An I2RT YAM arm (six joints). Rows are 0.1 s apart.
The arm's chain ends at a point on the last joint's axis. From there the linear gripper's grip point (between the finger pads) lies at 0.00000 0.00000 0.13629 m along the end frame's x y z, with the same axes.
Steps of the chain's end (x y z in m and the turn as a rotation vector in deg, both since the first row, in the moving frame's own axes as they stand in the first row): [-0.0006 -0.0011 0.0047 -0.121 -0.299 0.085]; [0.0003 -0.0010 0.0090 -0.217 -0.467 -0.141]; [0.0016 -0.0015 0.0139 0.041 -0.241 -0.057]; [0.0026 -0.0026 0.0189 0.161 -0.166 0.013]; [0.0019 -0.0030 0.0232 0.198 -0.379 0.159]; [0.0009 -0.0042 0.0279 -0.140 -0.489 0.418]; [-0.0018 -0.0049 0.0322 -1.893 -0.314 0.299]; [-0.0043 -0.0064 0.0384 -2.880 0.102 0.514]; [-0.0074 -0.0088 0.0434 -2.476 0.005 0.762]
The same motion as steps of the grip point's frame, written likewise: [-0.0013 -0.0008 0.0047 -0.121 -0.299 0.085]; [-0.0008 -0.0005 0.0090 -0.217 -0.467 -0.141]; [0.0010 -0.0016 0.0139 0.041 -0.241 -0.057]; [0.0022 -0.0030 0.0189 0.161 -0.166 0.013]; [0.0010 -0.0035 0.0232 0.198 -0.379 0.159]; [-0.0003 -0.0039 0.0279 -0.140 -0.489 0.418]; [-0.0026 -0.0004 0.0321 -1.893 -0.314 0.299]; [-0.0041 0.0004 0.0382 -2.880 0.102 0.514]; [-0.0074 -0.0029 0.0433 -2.476 0.005 0.762]
